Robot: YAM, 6 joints.
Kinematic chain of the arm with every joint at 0, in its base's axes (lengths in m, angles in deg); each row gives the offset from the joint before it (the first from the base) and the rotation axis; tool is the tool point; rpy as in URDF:
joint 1: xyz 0 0 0.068 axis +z
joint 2: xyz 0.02 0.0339 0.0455 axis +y
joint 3: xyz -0.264 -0.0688 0 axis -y
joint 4: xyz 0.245 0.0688 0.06 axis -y
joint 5: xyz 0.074 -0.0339 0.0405 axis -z
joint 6: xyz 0.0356 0 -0.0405 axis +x
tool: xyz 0 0 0 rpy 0 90 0
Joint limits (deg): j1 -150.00..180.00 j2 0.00..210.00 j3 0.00..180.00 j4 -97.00..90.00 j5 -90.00..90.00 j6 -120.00..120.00
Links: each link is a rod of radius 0.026 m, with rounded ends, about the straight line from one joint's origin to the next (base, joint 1, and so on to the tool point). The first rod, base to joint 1, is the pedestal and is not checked.
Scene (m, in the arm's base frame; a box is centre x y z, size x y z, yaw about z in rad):
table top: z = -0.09
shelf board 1: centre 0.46 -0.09 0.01 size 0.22 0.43 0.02 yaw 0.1
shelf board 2: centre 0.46 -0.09 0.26 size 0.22 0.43 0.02 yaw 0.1
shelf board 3: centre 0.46 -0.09 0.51 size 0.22 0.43 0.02 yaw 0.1
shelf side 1: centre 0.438 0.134 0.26 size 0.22 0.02 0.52 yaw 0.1
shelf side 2: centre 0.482 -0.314 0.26 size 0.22 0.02 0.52 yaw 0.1
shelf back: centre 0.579 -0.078 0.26 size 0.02 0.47 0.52 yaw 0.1
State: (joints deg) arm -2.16 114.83 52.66 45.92 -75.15 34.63
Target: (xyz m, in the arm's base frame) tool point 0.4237 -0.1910 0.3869
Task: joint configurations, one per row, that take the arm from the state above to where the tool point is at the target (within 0.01 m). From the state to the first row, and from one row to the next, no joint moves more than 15 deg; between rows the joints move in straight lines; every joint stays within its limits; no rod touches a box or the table.
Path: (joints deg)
1: -4.35 103.23 37.94 45.76 -78.79 34.63
2: -6.54 91.62 23.22 45.60 -82.42 34.63
3: -20.33 88.71 36.47 46.03 -79.08 34.63
4: -34.11 85.79 49.72 46.46 -75.74 34.63
5: -47.89 82.88 62.97 46.88 -72.40 34.63
6: -41.33 93.80 75.19 46.73 -69.58 34.63
7: -34.77 104.73 87.41 46.58 -66.76 34.63
8: -28.21 115.66 99.64 46.42 -63.94 34.63

